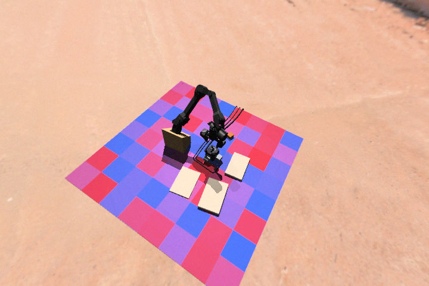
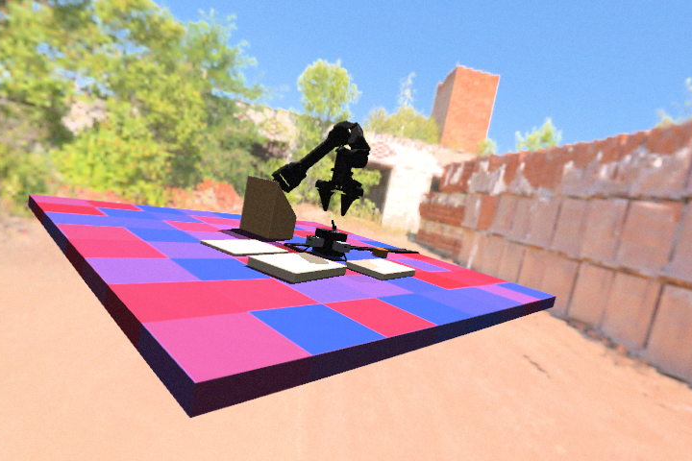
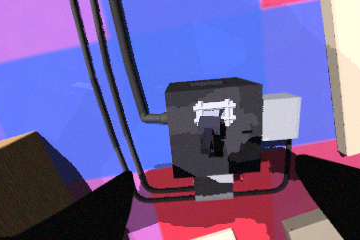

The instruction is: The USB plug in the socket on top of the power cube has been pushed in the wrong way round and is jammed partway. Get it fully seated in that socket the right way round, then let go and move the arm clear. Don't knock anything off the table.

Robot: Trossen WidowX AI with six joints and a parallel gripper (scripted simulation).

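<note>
My gripper tip is 10 mm to the right of the dark USB plug and 40 mm above it. Round my gripper tip: silver USB socket (10 mm ahead, 20 mm to the left, 60 mm below); then small orange block (20 mm ahead, 240 mm to the left, 120 mm below).
</note>
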